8 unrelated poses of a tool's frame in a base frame.
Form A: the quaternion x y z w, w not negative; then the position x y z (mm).
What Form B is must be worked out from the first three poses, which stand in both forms.
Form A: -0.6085 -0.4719 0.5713 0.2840 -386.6 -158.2 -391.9
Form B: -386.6 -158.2 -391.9 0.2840 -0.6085 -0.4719 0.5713
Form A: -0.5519 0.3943 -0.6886 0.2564 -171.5 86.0 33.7
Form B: -171.5 86.0 33.7 0.2564 -0.5519 0.3943 -0.6886
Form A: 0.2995 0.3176 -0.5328 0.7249 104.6 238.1 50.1
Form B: 104.6 238.1 50.1 0.7249 0.2995 0.3176 -0.5328
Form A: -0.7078 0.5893 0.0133 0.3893 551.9 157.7 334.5
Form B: 551.9 157.7 334.5 0.3893 -0.7078 0.5893 0.0133
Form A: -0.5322 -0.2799 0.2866 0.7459 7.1 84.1 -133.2
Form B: 7.1 84.1 -133.2 0.7459 -0.5322 -0.2799 0.2866
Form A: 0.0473 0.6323 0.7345 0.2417 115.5 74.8 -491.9
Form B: 115.5 74.8 -491.9 0.2417 0.0473 0.6323 0.7345
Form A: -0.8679 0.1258 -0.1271 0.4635 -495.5 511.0 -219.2
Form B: -495.5 511.0 -219.2 0.4635 -0.8679 0.1258 -0.1271
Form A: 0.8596 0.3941 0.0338 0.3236 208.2 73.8 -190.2
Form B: 208.2 73.8 -190.2 0.3236 0.8596 0.3941 0.0338
